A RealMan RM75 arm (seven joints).
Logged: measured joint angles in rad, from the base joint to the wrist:
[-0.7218 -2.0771 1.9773 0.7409 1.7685 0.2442 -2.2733]
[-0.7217 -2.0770 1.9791 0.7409 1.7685 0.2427 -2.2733]
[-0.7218 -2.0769 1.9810 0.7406 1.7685 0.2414 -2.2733]
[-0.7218 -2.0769 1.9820 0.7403 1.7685 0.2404 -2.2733]
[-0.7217 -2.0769 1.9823 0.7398 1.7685 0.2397 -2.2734]
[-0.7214 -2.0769 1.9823 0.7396 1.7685 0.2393 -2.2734]
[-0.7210 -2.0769 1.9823 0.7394 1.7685 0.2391 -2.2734]
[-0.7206 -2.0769 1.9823 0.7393 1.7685 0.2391 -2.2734]
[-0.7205 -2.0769 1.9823 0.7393 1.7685 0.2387 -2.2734]
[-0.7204 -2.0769 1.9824 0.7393 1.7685 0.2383 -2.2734]
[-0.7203 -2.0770 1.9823 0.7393 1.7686 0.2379 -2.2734]
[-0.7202 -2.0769 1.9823 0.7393 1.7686 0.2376 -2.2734]
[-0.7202 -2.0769 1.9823 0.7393 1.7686 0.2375 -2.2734]
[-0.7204 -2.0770 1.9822 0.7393 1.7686 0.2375 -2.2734]
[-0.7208 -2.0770 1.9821 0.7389 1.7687 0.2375 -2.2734]
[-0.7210 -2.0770 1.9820 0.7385 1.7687 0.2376 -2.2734]
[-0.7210 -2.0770 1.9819 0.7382 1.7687 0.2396 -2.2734]
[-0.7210 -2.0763 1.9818 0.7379 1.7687 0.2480 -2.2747]
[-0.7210 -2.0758 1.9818 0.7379 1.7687 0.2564 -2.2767]
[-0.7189 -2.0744 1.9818 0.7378 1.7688 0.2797 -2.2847]
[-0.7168 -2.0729 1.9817 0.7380 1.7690 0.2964 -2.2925]
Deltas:
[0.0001 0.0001 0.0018 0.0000 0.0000 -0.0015 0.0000]
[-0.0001 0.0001 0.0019 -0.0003 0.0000 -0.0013 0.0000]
[0.0000 0.0000 0.0010 -0.0003 0.0000 -0.0010 0.0000]
[0.0001 0.0000 0.0003 -0.0005 0.0000 -0.0007 -0.0001]
[0.0003 0.0000 0.0000 -0.0002 0.0000 -0.0004 0.0000]
[0.0004 0.0000 0.0000 -0.0002 0.0000 -0.0002 0.0000]
[0.0004 0.0000 0.0000 -0.0001 0.0000 0.0000 0.0000]
[0.0001 0.0000 0.0000 0.0000 0.0000 -0.0004 0.0000]
[0.0001 0.0000 0.0001 0.0000 0.0000 -0.0004 0.0000]
[0.0001 -0.0001 -0.0001 0.0000 0.0001 -0.0004 0.0000]
[0.0001 0.0001 0.0000 0.0000 0.0000 -0.0003 0.0000]
[0.0000 0.0000 0.0000 0.0000 0.0000 -0.0001 0.0000]
[-0.0002 -0.0001 -0.0001 0.0000 0.0000 0.0000 0.0000]
[-0.0004 0.0000 -0.0001 -0.0004 0.0001 0.0000 0.0000]
[-0.0002 0.0000 -0.0001 -0.0004 0.0000 0.0001 0.0000]
[0.0000 0.0000 -0.0001 -0.0003 0.0000 0.0020 0.0000]
[0.0000 0.0007 -0.0001 -0.0003 0.0000 0.0084 -0.0013]
[0.0000 0.0005 0.0000 0.0000 0.0000 0.0084 -0.0020]
[0.0021 0.0014 0.0000 -0.0001 0.0001 0.0233 -0.0080]
[0.0021 0.0015 -0.0001 0.0002 0.0002 0.0167 -0.0078]

